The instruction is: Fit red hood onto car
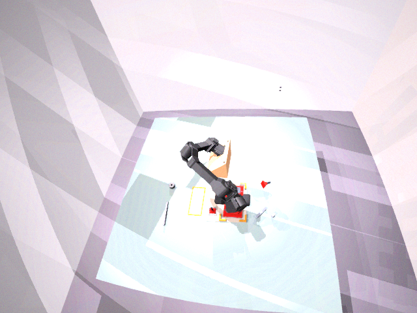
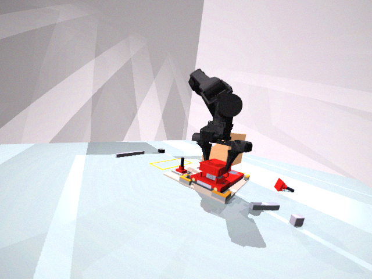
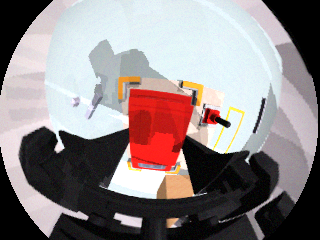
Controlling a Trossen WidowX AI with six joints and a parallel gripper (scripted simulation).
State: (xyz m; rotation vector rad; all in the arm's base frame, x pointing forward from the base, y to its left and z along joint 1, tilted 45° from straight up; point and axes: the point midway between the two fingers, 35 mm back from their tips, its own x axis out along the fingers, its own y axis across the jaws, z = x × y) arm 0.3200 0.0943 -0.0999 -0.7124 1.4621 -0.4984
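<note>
My gripper tip is 30 mm above the grey engine block. From my gripper tip the other things lie so: red hood: 10 mm above; grey bar: 390 mm to the right, 120 mm ahead, 50 mm below; black tyre: 420 mm to the right, 70 mm behind, 50 mm below.
</note>
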